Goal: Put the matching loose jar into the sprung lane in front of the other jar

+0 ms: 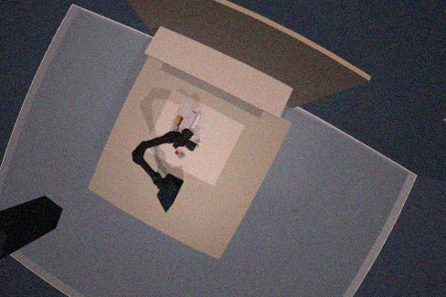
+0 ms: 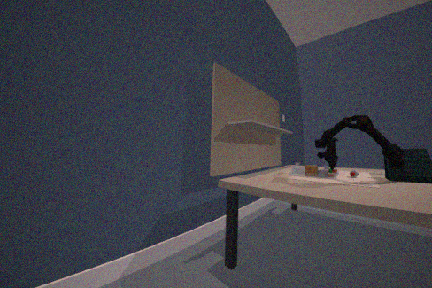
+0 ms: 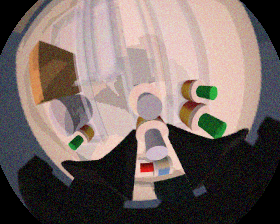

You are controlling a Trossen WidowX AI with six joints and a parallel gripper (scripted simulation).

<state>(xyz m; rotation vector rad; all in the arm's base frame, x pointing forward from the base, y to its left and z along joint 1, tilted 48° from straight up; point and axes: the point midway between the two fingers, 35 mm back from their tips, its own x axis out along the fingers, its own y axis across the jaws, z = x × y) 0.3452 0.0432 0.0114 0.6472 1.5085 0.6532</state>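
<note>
The grey cylinder lies 4 cm ahead of my gripper tip, 13 cm to the left of it and 1 cm below it. Round my gripper tip: brown block (11 cm ahead, 13 cm to the left); clear lane unit (14 cm ahead, 2 cm to the left, 2 cm below); wall shelf (50 cm ahead, 2 cm to the right, 33 cm above).
</note>
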